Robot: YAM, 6 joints.
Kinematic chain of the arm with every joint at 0, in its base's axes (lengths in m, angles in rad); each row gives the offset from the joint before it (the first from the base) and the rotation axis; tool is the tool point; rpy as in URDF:
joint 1: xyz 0 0 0.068 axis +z
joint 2: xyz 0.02 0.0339 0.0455 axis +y
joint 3: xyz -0.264 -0.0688 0 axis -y
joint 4: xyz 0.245 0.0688 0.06 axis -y
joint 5: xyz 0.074 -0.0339 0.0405 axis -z
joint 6: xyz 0.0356 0 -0.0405 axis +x
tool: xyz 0 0 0 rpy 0 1.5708 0
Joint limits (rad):
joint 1: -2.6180..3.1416
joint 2: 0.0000..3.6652
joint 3: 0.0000..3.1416
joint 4: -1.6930..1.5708
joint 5: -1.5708..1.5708
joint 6: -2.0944..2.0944
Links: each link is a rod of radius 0.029 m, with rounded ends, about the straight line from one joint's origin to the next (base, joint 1, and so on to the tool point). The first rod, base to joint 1, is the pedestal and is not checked.
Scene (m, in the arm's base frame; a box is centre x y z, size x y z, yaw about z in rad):
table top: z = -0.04
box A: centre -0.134 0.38 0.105 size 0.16 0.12 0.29 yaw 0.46
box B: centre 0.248 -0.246 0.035 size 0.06 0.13 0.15 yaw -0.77
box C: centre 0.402 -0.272 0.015 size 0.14 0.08 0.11 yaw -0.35
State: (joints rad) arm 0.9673 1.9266 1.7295 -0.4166 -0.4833 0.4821
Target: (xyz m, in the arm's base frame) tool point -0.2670 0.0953 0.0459
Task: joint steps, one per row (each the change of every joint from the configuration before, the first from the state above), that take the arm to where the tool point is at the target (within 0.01 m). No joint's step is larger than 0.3 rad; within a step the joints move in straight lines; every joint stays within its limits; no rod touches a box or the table.
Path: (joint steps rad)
1: 0.2826 -0.0534 -0.0285 0.0877 -0.0282 -0.0596
2: 0.2827 -0.0534 -0.0286 0.0878 -0.0282 -0.0596
3: 0.2826 -0.0535 -0.0285 0.0877 -0.0282 -0.0596
4: 0.2827 -0.0534 -0.0285 0.0877 -0.0281 -0.0596
5: 0.2826 -0.0534 -0.0286 0.0878 -0.0282 -0.0596
6: 0.1144 0.1436 -0.2119 -0.2345 -0.0060 0.0993
7: 0.1143 0.1436 -0.2120 -0.2344 -0.0059 0.0994
8: 0.1143 0.1436 -0.2119 -0.2344 -0.0059 0.0993

